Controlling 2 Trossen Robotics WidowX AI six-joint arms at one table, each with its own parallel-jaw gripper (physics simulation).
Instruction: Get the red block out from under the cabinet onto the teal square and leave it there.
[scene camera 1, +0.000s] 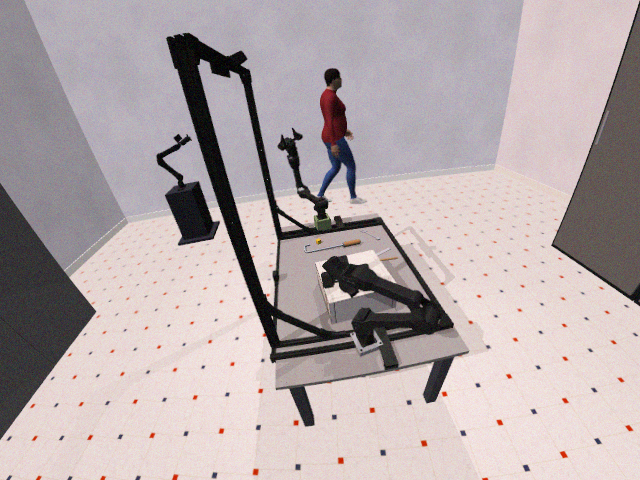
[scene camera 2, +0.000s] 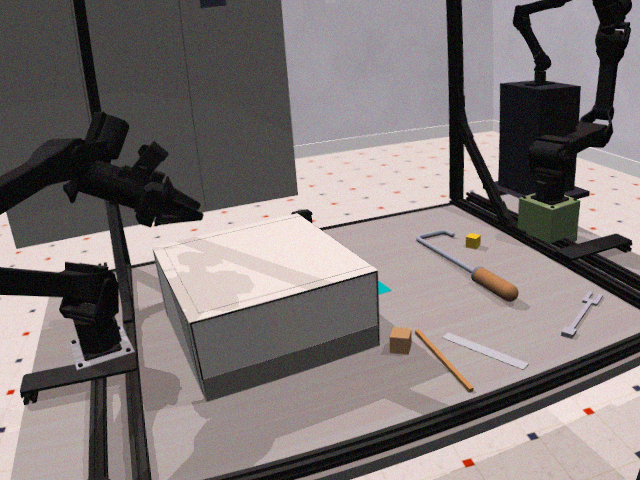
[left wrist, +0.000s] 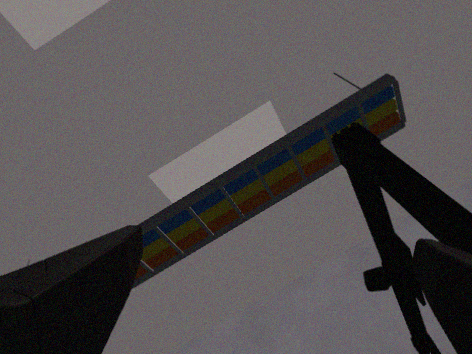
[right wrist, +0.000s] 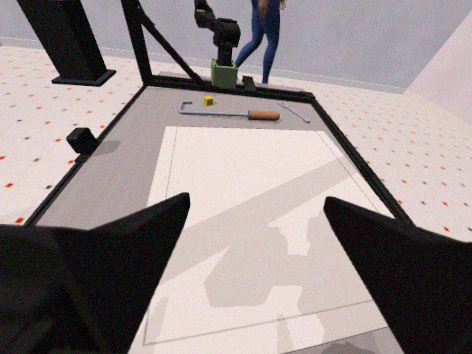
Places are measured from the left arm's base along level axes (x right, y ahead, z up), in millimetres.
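Pixels of known places: left gripper, fingertip midpoint: (scene camera 1: 287, 131) (left wrist: 277, 245); right gripper, fingertip midpoint: (scene camera 2: 201, 211) (right wrist: 256, 200); left arm's base, origin of the base link: (scene camera 1: 322, 217) (scene camera 2: 549, 198) (right wrist: 224, 63); right arm's base, origin of the base link: (scene camera 1: 366, 338) (scene camera 2: 100, 346).
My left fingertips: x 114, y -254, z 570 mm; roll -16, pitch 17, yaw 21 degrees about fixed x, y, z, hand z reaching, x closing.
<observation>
Ahead of a thing's pixels: the offset from my left fingertips to its top centre. "pt": to the spot under its first point.
The red block does not show in any view. The cabinet, a low white-topped box {dx -79, dy +939, dz -532 mm} (scene camera 1: 379, 259) (scene camera 2: 289, 328) (right wrist: 250, 155), stands on the table. A corner of the teal square {pt dx -79, dy +690, dz -667 mm} (scene camera 2: 382, 288) shows past its right edge in scene camera 2. A hooked rod with an orange-brown handle {pt dx -225, dy +543, dz -639 mm} (scene camera 1: 352, 242) (scene camera 2: 495, 283) (right wrist: 264, 115) lies apart from the cabinet, towards the left arm's base. My left gripper (scene camera 1: 288, 135) (left wrist: 277, 245) is open and empty, raised high above its base and pointing up. My right gripper (scene camera 1: 326, 272) (scene camera 2: 200, 211) (right wrist: 256, 200) is open and empty above the cabinet's end nearest its base.
A yellow cube {dx -36, dy +416, dz -643 mm} (scene camera 1: 318, 241) (scene camera 2: 473, 240) (right wrist: 208, 100) lies near the hook. A brown cube {dx -266, dy +781, dz -638 mm} (scene camera 2: 400, 340), a thin orange stick {dx -330, dy +749, dz -661 mm} (scene camera 2: 444, 360), a pale flat strip {dx -350, dy +679, dz -666 mm} (scene camera 2: 485, 351) and a grey forked tool {dx -379, dy +465, dz -660 mm} (scene camera 2: 583, 315) lie beside the cabinet. A black frame (scene camera 1: 222, 191) rises along the table; a person (scene camera 1: 333, 116) is behind.
</observation>
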